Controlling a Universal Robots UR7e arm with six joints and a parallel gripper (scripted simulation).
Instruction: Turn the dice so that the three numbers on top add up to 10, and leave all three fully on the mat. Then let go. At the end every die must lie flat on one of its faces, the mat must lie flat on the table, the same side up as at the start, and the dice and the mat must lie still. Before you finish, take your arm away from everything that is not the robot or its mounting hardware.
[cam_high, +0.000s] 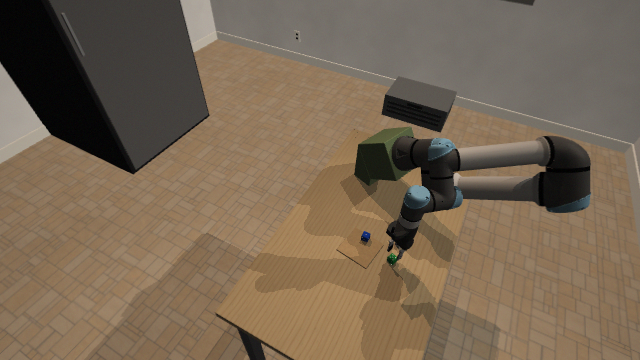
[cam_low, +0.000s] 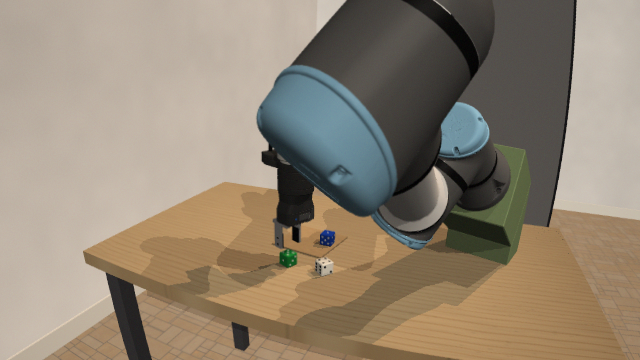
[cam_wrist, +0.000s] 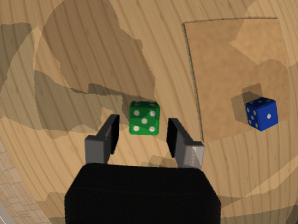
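Now: the green die 50 mm below my hand. Round my hand: tan mat: 20 mm ahead, 130 mm to the right, 70 mm below; then blue die: 30 mm behind, 140 mm to the right, 50 mm below; then white die: 90 mm behind, 10 mm to the right, 50 mm below.
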